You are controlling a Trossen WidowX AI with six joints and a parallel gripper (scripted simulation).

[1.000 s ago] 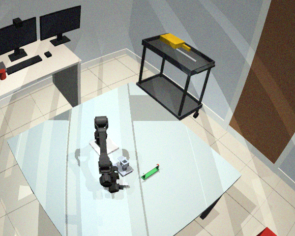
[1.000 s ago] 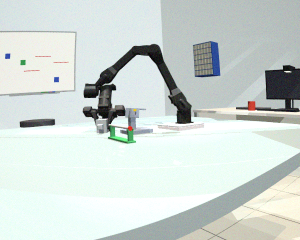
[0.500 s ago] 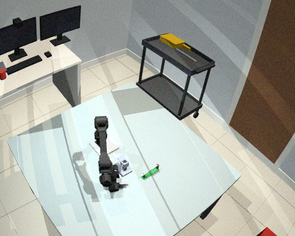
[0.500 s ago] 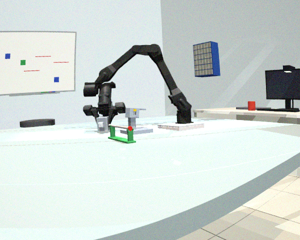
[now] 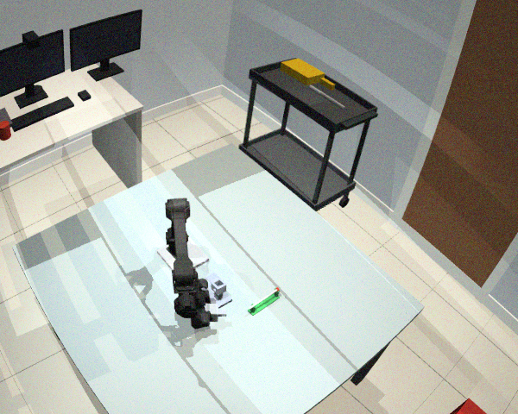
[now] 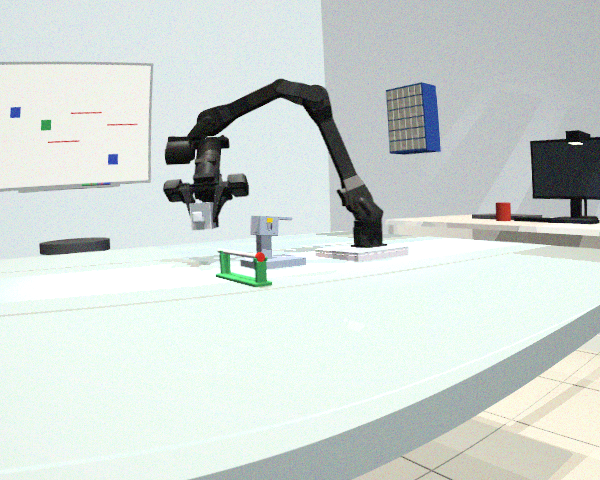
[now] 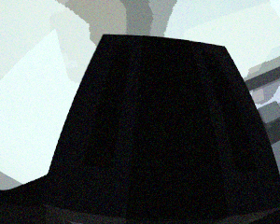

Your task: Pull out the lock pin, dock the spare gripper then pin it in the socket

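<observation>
Now: gripper tip 11 cm to the right of the grey mount, 9 cm past it and 4 cm above it. Also, from my gripper tip: spare gripper (1 cm above); green cradle (23 cm to the left, 7 cm below, 4 cm ahead).
</observation>
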